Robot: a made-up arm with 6 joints. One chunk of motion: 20 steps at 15 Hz.
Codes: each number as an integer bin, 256 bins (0 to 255) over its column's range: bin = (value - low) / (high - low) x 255, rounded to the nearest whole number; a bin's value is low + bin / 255 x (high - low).
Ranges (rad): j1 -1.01..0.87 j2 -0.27..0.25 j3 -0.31..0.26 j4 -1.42..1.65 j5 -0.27..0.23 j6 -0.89..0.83
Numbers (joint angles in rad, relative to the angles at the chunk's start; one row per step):
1: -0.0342 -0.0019 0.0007 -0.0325 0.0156 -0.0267
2: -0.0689 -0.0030 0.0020 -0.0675 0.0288 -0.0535
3: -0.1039 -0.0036 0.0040 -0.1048 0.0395 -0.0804
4: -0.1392 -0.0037 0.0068 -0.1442 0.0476 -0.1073
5: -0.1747 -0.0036 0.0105 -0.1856 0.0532 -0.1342
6: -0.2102 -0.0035 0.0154 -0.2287 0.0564 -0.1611
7: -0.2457 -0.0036 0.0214 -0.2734 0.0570 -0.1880
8: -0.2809 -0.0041 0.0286 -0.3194 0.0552 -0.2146
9: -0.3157 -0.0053 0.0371 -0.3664 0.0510 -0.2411
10: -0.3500 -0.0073 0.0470 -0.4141 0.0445 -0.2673
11: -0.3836 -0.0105 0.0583 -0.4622 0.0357 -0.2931
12: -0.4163 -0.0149 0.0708 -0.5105 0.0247 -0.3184
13: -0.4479 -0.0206 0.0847 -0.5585 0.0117 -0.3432
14: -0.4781 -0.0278 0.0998 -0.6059 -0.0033 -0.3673
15: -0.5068 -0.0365 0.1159 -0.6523 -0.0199 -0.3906
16: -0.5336 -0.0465 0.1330 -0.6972 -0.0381 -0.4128
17: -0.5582 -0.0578 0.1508 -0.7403 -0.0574 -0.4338
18: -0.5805 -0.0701 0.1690 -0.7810 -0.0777 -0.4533
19: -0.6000 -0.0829 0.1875 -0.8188 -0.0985 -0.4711
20: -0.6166 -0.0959 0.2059 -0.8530 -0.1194 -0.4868
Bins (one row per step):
1: 132 131 139 115 146 128
2: 128 131 140 112 152 124
3: 123 131 140 109 158 120
4: 118 131 142 106 162 116
5: 113 131 143 103 165 112
6: 108 131 146 99 166 108
7: 104 131 148 95 167 104
8: 99 130 151 91 166 100
9: 94 130 155 88 164 96
10: 90 129 160 84 160 92
11: 85 127 165 80 156 88
12: 81 125 170 76 150 85
13: 76 122 177 72 144 81
14: 72 119 183 68 136 77
15: 68 115 191 64 128 74
16: 65 110 198 60 118 71
17: 61 104 206 56 108 68
18: 58 98 214 53 98 65
19: 56 92 223 50 87 62
20: 53 85 231 47 77 60

